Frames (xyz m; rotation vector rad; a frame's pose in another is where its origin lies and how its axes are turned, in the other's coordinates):
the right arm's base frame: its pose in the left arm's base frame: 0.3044 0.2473 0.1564 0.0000 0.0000 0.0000
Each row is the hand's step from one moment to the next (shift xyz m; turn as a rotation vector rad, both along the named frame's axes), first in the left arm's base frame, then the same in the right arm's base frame.
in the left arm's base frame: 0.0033 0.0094 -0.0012 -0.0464 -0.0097 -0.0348
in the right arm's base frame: 0.0033 0.0094 -0.0012 -0.0464 -0.0097 -0.0348
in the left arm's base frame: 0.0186 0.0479 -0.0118 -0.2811 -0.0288 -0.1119
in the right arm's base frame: 0.0186 0.0479 -0.0118 -0.2811 -0.0288 -0.1119
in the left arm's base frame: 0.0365 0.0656 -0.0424 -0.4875 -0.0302 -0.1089
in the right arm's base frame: 0.0365 0.0656 -0.0424 -0.4875 -0.0302 -0.1089
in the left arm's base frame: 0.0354 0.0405 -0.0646 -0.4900 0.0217 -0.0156
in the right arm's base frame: 0.0354 0.0405 -0.0646 -0.4900 0.0217 -0.0156
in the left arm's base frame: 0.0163 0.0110 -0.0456 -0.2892 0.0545 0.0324
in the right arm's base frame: 0.0163 0.0110 -0.0456 -0.2892 0.0545 0.0324
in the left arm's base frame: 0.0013 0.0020 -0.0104 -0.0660 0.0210 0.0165
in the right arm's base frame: 0.0013 0.0020 -0.0104 -0.0660 0.0210 0.0165
